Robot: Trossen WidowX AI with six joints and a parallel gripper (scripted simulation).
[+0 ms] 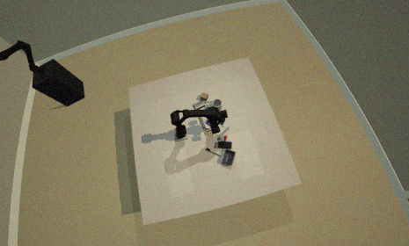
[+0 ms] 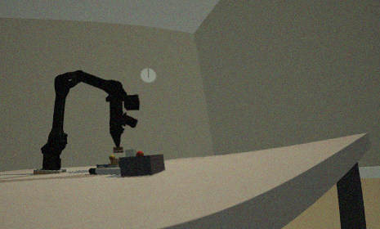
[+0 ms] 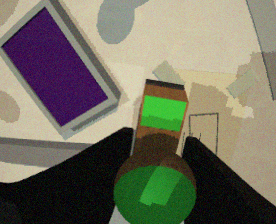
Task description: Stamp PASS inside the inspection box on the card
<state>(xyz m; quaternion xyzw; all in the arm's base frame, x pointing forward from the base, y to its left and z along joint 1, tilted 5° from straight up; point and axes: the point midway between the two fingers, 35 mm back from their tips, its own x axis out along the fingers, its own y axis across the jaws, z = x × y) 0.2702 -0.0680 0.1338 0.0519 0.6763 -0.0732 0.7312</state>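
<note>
Right now my gripper tip is 80 mm to the right of the purple ink pad, 80 mm above it and 20 mm short of it. Round my gripper tip: cream card: 90 mm below, 40 mm behind, 30 mm to the right; green-topped stamp: right at my gripper tip; blue stamp: 90 mm ahead, 70 mm below, 10 mm to the left.
</note>
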